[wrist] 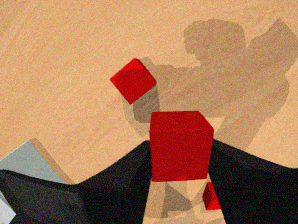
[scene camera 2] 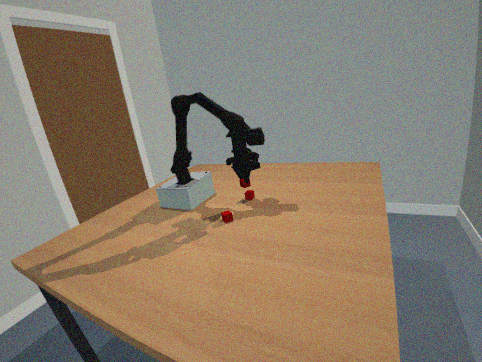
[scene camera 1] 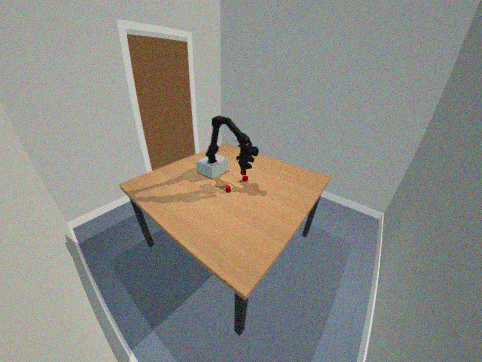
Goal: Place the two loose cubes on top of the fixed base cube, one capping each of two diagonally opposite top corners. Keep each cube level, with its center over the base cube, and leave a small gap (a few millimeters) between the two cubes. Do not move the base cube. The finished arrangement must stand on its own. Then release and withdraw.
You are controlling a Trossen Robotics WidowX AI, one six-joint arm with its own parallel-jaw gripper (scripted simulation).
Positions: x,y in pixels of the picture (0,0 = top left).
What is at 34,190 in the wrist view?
My gripper.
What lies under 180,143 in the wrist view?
A red cube.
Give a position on a red cube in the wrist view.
At 133,80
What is my gripper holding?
A red cube.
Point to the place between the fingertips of my gripper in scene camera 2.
At 244,182
